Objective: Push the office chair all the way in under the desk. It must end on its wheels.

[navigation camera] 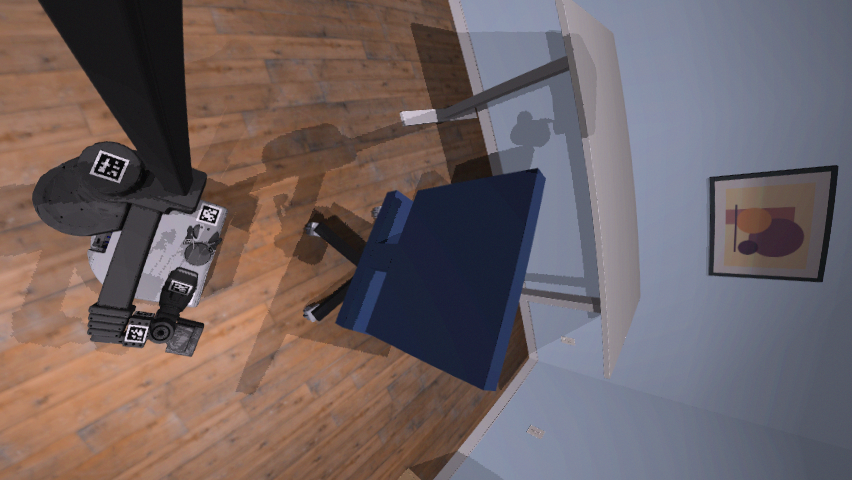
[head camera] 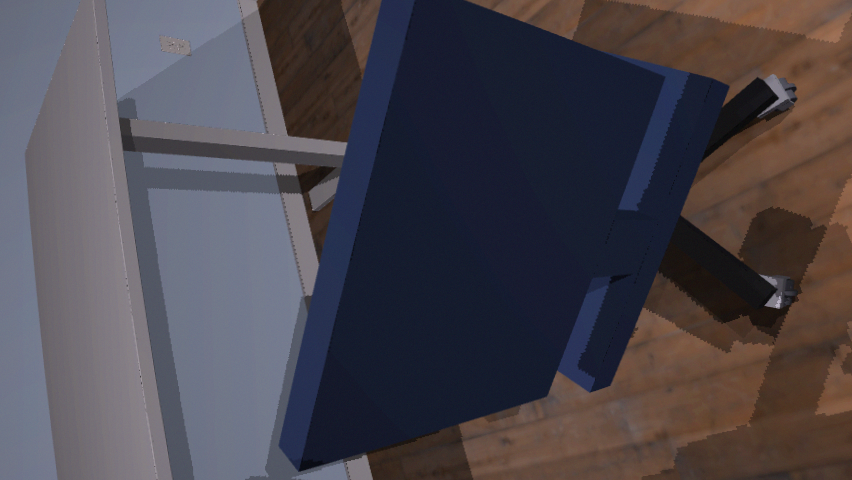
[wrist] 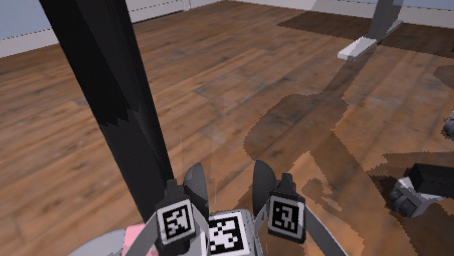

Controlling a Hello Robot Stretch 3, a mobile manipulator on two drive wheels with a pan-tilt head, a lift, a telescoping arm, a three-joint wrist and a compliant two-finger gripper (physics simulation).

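Places are measured from the robot's base along level axes (x ahead, y left, z up), in millimetres.
Where they show: gripper, fingertip midpoint: [navigation camera: 208, 228] [wrist: 229, 180]; robot's base, link origin: [navigation camera: 197, 251].
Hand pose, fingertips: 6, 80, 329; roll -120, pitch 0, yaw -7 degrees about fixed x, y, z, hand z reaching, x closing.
Things, the pixels of their centre, and the offset from my fingertips, as dx, dy, dz. "pt": a spot on its surface instead. Level surfaces: height alone.
- desk, surface height: dz +622
- chair caster, surface spot: [wrist: 412, 197] pt +362, +113, -265
- desk leg, surface spot: [wrist: 385, 20] pt +978, +1074, -231
The blue office chair [head camera: 476, 226] [navigation camera: 459, 268] stands upright in front of the desk [head camera: 83, 268] [navigation camera: 614, 178], the rear of its backrest facing the cameras. The backrest hides most of the seat and part of the desk frame; how far the seat reaches under the top cannot be told. Black base legs with grey casters reach out on the robot's side. In the wrist view a chair caster [wrist: 412, 197] shows at the right edge, and a desk leg [wrist: 385, 20] at the top right. My gripper [wrist: 229, 180] is open and empty, folded over my base, apart from the chair.
A stretch of floor lies between my base [navigation camera: 169, 253] and the chair. The wall stands behind the desk, with a framed picture [navigation camera: 769, 226] on it. A room corner lies beyond the desk's lower end in the navigation view. My black mast [wrist: 110, 120] crosses the wrist view at left.
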